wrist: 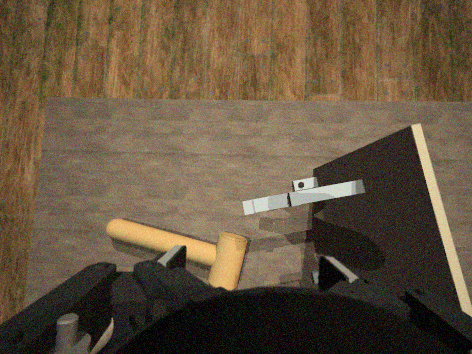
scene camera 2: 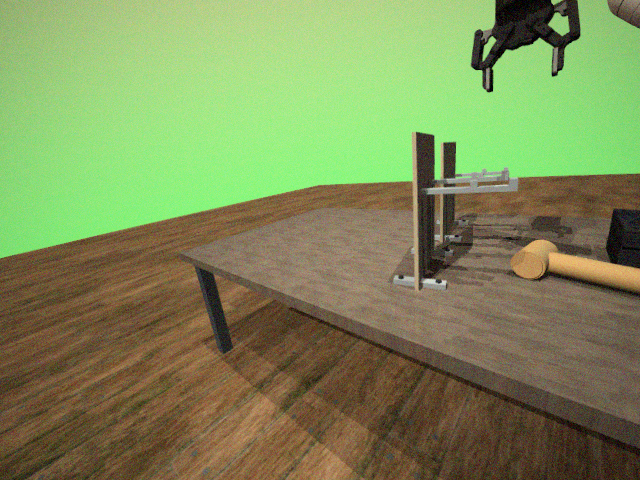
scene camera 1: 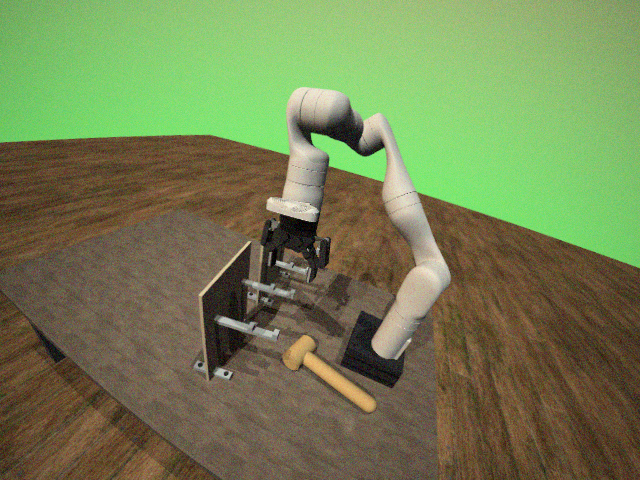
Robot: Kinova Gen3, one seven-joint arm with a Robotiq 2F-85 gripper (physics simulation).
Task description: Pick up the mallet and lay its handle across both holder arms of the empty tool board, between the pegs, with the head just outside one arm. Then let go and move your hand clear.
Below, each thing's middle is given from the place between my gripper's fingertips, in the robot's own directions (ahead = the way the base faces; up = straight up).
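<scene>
From the wooden mallet (scene camera 2: 540,256), my hand is 350 mm above it, 160 mm past it and 70 mm to the left of it.
</scene>
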